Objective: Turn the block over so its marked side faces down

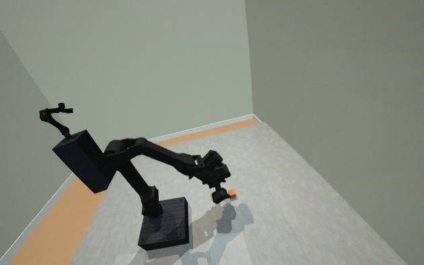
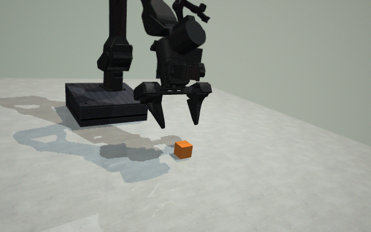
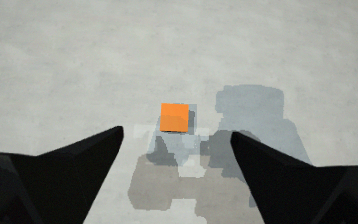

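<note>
Right now my gripper tip is 5 cm above the orange block and 1 cm short of it.
</note>
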